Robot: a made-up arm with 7 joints.
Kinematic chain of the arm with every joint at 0, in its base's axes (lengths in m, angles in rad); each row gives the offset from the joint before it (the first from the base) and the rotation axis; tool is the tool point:
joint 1: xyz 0 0.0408 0 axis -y
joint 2: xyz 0 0.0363 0 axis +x
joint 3: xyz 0 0 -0.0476 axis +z
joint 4: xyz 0 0 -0.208 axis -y
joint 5: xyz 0 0 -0.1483 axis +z
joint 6: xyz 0 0 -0.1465 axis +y
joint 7: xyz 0 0 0 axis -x
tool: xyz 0 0 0
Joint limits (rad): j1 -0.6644..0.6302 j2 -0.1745..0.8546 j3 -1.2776..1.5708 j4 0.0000..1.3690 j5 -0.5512..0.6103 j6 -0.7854..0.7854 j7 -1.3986..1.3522
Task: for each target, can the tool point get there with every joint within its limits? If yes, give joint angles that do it. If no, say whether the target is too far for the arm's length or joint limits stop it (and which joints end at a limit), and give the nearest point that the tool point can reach.
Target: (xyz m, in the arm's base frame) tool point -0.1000 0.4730 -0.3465
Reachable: yes | joints -0.3618 0.5892 1.3496 0.4666 0.3167 0.0942 1.0127
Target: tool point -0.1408 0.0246 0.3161
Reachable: no: joint limits stop it (at a limit: joint 1, joint 2, joint 4) | nearest point 0.0726 0.4946 0.0534 | short by 0.579 m
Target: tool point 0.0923 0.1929 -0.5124
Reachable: yes | joints -0.0363 0.0544 0.6707 0.5007 0.1958 0.2613 0.7376
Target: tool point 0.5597 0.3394 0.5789
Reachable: no: too far | nearest point 0.2999 0.3768 0.0517 | short by 0.589 m
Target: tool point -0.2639 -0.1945 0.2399
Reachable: no: joint limits stop it (at a limit: joint 1, joint 2, joint 3, joint 4) | nearest point -0.0958 -0.2498 -0.2577 | short by 0.528 m
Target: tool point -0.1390 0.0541 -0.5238
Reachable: yes | joints -0.4182 0.0490 -0.5205 0.3418 0.3214 -0.1373 -0.4084
